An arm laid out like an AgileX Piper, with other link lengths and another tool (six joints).
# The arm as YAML. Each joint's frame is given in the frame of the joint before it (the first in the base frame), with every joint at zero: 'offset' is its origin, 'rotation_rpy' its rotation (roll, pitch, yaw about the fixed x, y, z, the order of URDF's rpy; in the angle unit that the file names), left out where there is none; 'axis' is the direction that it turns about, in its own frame. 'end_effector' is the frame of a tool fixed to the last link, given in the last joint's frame.
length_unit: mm
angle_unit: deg
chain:
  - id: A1
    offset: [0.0, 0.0, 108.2]
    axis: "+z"
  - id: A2
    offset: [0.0, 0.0, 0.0]
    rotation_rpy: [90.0, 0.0, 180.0]
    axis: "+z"
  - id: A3
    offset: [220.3, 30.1, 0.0]
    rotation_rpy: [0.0, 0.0, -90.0]
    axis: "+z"
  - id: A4
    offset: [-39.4, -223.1, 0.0]
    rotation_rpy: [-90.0, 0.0, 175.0]
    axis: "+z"
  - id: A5
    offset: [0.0, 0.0, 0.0]
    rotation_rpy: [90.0, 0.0, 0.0]
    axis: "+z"
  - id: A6
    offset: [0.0, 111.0, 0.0]
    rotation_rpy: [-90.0, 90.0, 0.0]
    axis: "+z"
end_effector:
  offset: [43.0, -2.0, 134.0]
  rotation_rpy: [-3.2, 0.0, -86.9]
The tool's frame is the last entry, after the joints.
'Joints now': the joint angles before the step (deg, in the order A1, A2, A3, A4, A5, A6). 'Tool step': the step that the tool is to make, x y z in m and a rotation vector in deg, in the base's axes. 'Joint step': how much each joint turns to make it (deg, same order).
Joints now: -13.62 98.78 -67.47 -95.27 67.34 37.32
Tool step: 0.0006 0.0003 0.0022 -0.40 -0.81 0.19
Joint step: 0.01 0.01 -0.02 -0.62 0.01 0.95
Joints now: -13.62 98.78 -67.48 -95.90 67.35 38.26
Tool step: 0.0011 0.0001 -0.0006 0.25 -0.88 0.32
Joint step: 0.00 0.02 -0.01 -0.09 -0.40 0.92
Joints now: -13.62 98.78 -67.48 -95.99 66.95 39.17
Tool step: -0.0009 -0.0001 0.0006 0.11 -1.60 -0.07
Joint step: 0.00 -0.01 -0.02 -0.18 0.00 1.64
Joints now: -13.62 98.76 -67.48 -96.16 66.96 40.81
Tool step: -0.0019 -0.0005 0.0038 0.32 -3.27 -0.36
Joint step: 0.01 -0.09 -0.79 0.19 0.09 2.42
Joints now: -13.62 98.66 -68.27 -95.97 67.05 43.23
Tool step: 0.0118 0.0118 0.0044 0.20 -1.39 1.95
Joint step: 2.35 0.00 -1.18 0.57 0.16 0.12
